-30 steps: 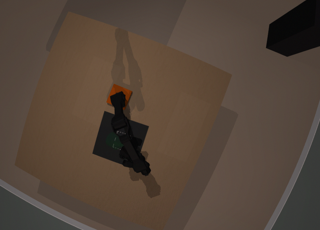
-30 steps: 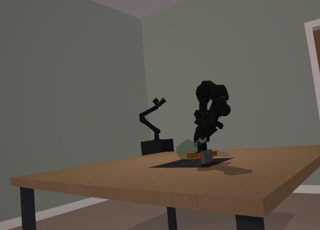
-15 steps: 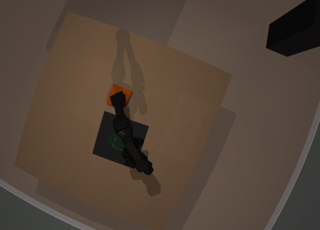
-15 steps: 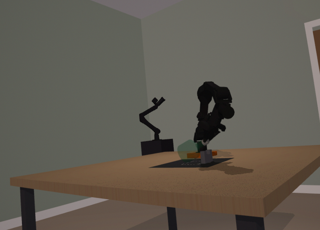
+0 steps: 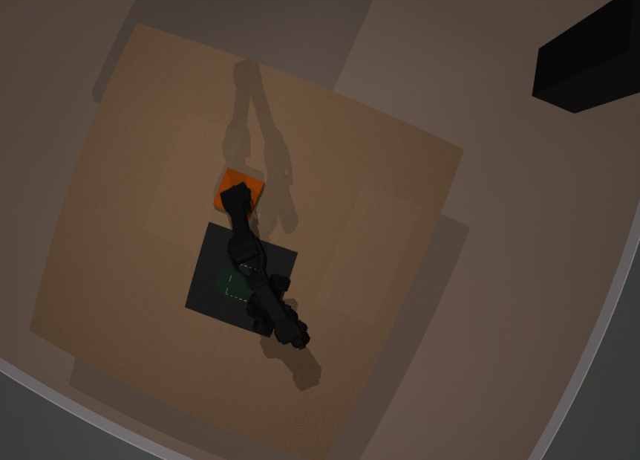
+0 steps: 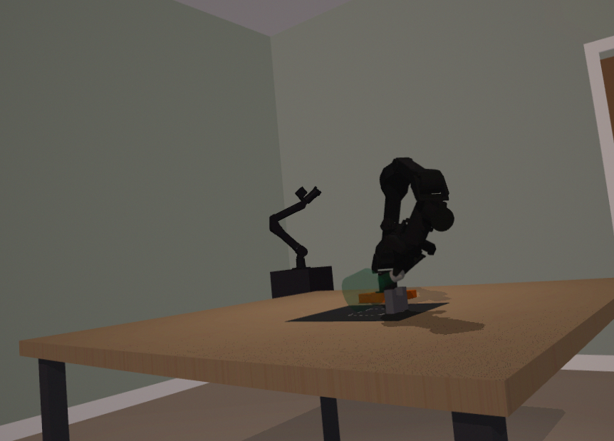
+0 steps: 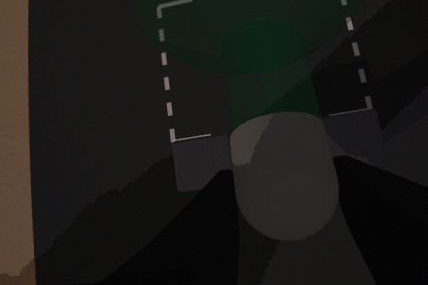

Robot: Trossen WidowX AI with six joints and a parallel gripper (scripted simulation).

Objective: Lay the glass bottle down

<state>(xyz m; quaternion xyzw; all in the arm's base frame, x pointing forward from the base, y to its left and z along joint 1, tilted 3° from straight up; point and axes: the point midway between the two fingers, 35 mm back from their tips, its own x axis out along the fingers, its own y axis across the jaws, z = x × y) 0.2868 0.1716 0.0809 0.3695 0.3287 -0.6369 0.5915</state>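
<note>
Right now the black mat is 9 cm to the right of my gripper tip and 9 cm below it. From my gripper tip the other things lie so: green glass bottle (5 cm to the right, 1 cm below).
</note>
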